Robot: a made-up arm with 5 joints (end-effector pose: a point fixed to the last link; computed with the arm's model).
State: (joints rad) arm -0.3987 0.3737 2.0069 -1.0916 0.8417
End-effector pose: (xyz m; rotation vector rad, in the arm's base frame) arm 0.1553 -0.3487 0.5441 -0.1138 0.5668 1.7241
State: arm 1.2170 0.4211 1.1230 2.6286 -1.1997
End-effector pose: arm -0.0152 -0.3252 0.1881 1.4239 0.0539 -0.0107
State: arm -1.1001 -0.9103 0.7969 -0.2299 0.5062
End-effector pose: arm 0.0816 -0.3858 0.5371 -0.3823 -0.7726 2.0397
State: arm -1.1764 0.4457 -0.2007 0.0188 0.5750
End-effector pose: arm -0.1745 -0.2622 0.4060 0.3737 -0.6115 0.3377
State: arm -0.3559 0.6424 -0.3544 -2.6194 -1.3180
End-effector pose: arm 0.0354 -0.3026 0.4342 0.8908 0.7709 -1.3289
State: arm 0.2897 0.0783 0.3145 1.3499 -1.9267
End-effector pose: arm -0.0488 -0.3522 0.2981 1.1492 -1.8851 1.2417
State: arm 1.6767 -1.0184 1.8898 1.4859 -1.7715
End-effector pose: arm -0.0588 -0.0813 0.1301 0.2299 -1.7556 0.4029
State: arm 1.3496 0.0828 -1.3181 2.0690 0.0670
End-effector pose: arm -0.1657 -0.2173 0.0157 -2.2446 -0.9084 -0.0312
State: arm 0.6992 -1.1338 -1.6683 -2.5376 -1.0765
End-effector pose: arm 0.0880 -0.2658 0.1198 2.4154 0.6298 1.5103
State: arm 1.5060 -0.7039 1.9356 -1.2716 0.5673
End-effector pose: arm 0.0469 -0.3173 -0.0049 0.1877 -1.7558 1.2168
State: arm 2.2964 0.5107 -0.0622 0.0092 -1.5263
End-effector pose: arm -0.0498 -0.0055 0.0809 -0.6172 2.2438 1.3739
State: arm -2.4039 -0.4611 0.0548 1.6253 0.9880
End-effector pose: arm -0.2347 0.0598 0.3985 -1.1520 -0.5440 -0.4636
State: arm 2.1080 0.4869 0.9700 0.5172 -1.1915
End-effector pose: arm -0.0371 -0.0783 -0.0124 -1.8360 2.2544 -0.2185
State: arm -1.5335 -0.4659 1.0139 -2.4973 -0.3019
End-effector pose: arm 0.0204 0.0236 0.3891 -0.7926 -1.1152 -1.4506
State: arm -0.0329 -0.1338 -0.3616 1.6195 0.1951
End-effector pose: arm -0.2062 -0.3495 0.3017 1.6276 -0.0509 -0.3612
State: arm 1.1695 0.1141 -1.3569 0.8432 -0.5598
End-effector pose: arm -0.1255 -0.1417 0.2017 -1.8469 0.9991 1.2563
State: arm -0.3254 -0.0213 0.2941 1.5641 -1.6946
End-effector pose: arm -0.0581 -0.3053 0.4052 0.8222 -1.2186 1.3101
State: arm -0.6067 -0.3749 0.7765 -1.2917 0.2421
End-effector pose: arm 0.1486 -0.3306 0.4655 0.1527 -0.7930 2.8015
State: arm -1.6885 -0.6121 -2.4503 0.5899 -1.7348
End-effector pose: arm -0.0426 -0.1379 0.3729 -1.6146 2.4432 -0.5531
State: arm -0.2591 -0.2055 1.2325 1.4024 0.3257
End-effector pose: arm -0.2273 -0.2865 0.3631 -0.1418 -0.5255 -0.1708
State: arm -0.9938 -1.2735 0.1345 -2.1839 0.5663
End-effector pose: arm 0.0455 -0.1038 0.5464 -0.0206 0.4389 -1.7766
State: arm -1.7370 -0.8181 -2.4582 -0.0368 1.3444
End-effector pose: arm -0.1941 -0.1451 0.2719 2.0613 0.5015 0.0145
